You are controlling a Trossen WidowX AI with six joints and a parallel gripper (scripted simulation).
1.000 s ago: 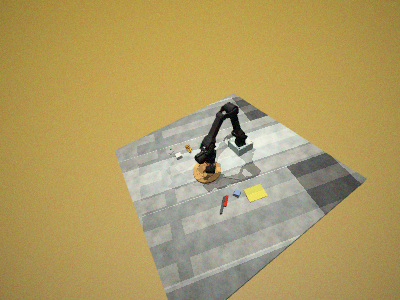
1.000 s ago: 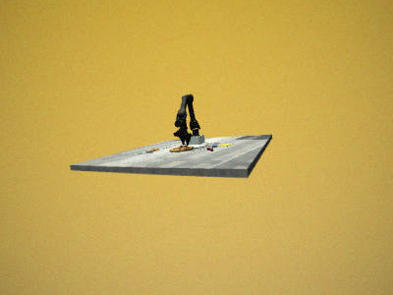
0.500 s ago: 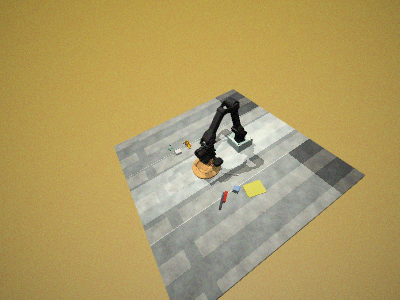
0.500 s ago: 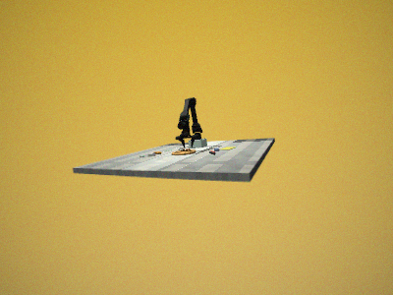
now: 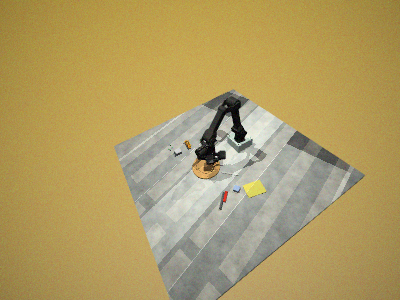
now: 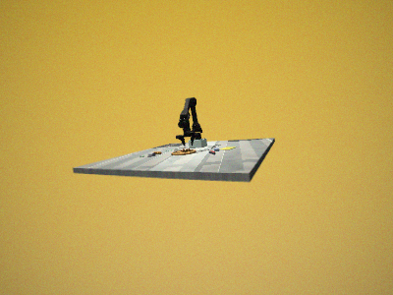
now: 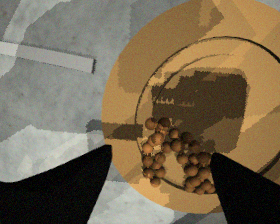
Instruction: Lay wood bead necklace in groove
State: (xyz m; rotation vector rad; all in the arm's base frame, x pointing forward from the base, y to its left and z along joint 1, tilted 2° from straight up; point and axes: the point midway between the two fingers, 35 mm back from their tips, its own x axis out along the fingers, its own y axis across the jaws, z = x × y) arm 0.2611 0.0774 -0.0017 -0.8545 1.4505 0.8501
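Right now the round bead board is 50 mm ahead of my gripper tip, 40 mm below it and 20 mm to the right of it. The rest, counted from my gripper tip: thin grey stick (110 mm to the left, 80 mm behind, 50 mm below); red-handled tool (250 mm to the left, 50 mm ahead, 40 mm below); small blue block (230 mm to the left, 60 mm behind, 40 mm below).
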